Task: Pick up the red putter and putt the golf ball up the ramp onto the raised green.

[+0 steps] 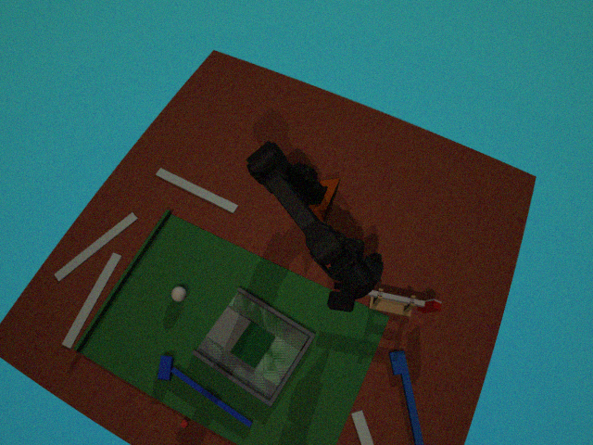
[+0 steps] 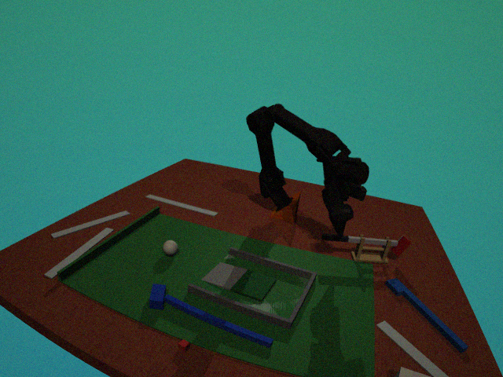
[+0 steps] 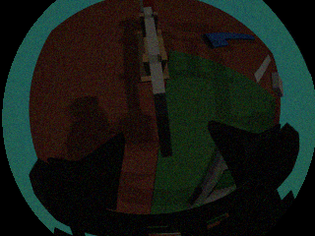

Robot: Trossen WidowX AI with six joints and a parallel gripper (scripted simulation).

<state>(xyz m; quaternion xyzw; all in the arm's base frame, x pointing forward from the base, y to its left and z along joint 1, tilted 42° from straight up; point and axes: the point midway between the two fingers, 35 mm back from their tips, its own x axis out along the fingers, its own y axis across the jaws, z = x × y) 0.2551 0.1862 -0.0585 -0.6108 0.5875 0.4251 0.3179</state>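
Right now the wooden stool is 20 mm behind my gripper tip, 130 mm to the left of it and 60 mm below it. From my gripper tip the other things lie so: grey raised platform: 230 mm ahead, 170 mm to the right, 80 mm below; blue putter: 390 mm ahead, 260 mm to the right, 70 mm below; white golf ball: 180 mm ahead, 430 mm to the right, 70 mm below.
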